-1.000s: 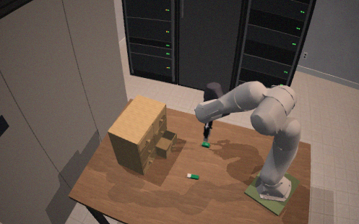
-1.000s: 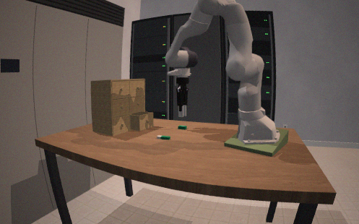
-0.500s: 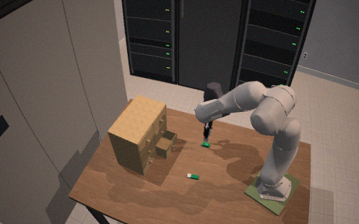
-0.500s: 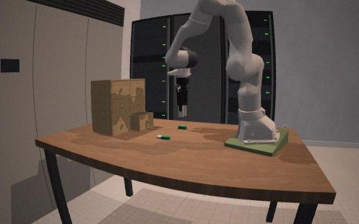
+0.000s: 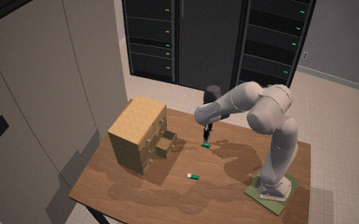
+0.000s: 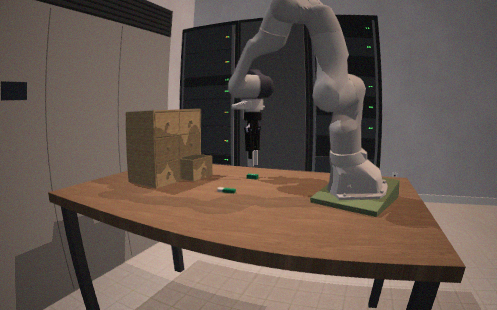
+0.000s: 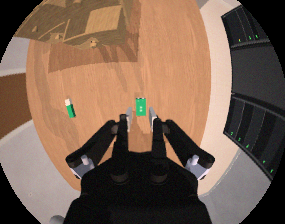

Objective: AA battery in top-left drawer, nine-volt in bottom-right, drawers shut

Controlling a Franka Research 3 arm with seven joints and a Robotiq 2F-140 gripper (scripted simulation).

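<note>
My hand is 80 mm above the nine-volt battery and 10 mm short of it. Also, from my hand: white-and-green cylinder 250 mm to the left, 80 mm below, 30 mm behind; AA battery 290 mm ahead, 280 mm to the left, 130 mm above.
</note>
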